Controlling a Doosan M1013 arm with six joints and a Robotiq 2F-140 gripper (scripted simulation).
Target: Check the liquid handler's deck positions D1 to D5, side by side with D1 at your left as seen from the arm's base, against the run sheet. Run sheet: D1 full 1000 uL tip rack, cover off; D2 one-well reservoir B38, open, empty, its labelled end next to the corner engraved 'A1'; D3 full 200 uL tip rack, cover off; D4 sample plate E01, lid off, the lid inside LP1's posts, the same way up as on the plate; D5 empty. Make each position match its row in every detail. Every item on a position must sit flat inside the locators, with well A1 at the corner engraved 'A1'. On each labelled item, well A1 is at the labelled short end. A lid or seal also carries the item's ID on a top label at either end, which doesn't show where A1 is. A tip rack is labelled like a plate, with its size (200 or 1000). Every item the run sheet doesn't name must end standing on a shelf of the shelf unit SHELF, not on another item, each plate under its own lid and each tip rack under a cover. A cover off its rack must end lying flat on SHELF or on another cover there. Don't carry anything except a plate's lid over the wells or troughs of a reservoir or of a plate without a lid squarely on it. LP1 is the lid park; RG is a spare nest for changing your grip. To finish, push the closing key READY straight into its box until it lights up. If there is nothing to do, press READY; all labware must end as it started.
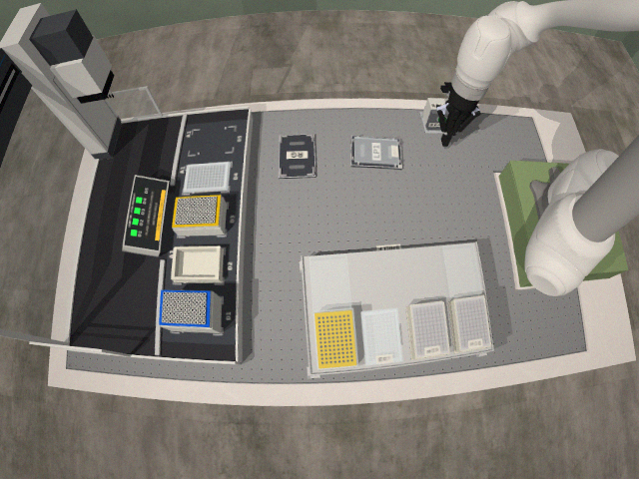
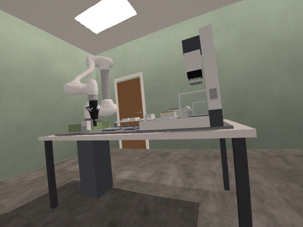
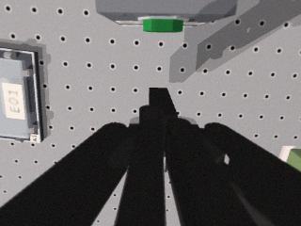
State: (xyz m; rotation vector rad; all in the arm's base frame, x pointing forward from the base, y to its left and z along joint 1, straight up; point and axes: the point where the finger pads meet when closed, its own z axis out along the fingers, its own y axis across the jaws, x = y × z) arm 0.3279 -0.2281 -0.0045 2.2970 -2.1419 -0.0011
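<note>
Now: hand 1 cm short of the ready box, 8 cm to the left of it and 1 cm above it. Round my hand: clear lid (22 cm ahead, 54 cm to the left, 1 cm below); then shelf (17 cm ahead, 47 cm to the left, 2 cm below); then dark spare nest (43 cm ahead, 3 cm to the left, 8 cm below).
</note>
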